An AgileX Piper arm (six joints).
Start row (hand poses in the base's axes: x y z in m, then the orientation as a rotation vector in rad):
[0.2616 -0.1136 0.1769 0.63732 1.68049 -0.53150]
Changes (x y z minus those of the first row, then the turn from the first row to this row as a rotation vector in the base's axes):
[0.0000 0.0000 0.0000 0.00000 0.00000 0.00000]
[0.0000 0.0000 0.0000 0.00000 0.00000 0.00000]
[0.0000 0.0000 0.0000 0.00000 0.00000 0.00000]
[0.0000 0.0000 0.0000 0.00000 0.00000 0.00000]
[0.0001 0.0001 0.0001 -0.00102 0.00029 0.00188]
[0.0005 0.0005 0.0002 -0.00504 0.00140 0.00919]
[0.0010 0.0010 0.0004 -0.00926 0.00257 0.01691]
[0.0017 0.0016 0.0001 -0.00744 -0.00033 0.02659]
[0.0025 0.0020 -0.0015 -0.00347 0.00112 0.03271]
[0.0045 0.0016 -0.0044 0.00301 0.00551 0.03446]
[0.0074 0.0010 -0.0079 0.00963 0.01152 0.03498]
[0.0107 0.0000 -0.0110 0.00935 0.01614 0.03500]
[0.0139 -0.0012 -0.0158 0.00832 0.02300 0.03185]
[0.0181 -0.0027 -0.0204 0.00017 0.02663 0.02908]
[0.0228 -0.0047 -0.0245 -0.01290 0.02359 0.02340]
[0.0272 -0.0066 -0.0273 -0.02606 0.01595 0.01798]
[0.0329 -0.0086 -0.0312 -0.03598 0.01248 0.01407]
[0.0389 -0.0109 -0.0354 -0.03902 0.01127 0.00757]
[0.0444 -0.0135 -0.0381 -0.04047 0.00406 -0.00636]
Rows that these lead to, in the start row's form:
[0.2616 -0.1136 0.1769 0.63732 1.68049 -0.53150]
[0.2616 -0.1136 0.1769 0.63732 1.68049 -0.53150]
[0.2616 -0.1136 0.1769 0.63732 1.68049 -0.53150]
[0.2616 -0.1136 0.1769 0.63732 1.68049 -0.53150]
[0.2617 -0.1135 0.1770 0.63490 1.68084 -0.53110]
[0.2621 -0.1131 0.1771 0.62543 1.68217 -0.52958]
[0.2626 -0.1126 0.1773 0.61545 1.68355 -0.52794]
[0.2633 -0.1120 0.1770 0.60885 1.68374 -0.51841]
[0.2641 -0.1116 0.1754 0.60613 1.68794 -0.51139]
[0.2661 -0.1120 0.1725 0.60851 1.69480 -0.50662]
[0.2690 -0.1126 0.1690 0.61179 1.70294 -0.50323]
[0.2723 -0.1136 0.1659 0.61075 1.70718 -0.50526]
[0.2755 -0.1148 0.1611 0.61154 1.71254 -0.51105]
[0.2797 -0.1163 0.1565 0.60742 1.71236 -0.52110]
[0.2844 -0.1183 0.1524 0.60345 1.70343 -0.53458]
[0.2888 -0.1202 0.1496 0.59999 1.69017 -0.54607]
[0.2945 -0.1222 0.1457 0.59681 1.68234 -0.55547]
[0.3005 -0.1245 0.1415 0.60046 1.67854 -0.56208]
[0.3060 -0.1271 0.1388 0.61277 1.66793 -0.57030]

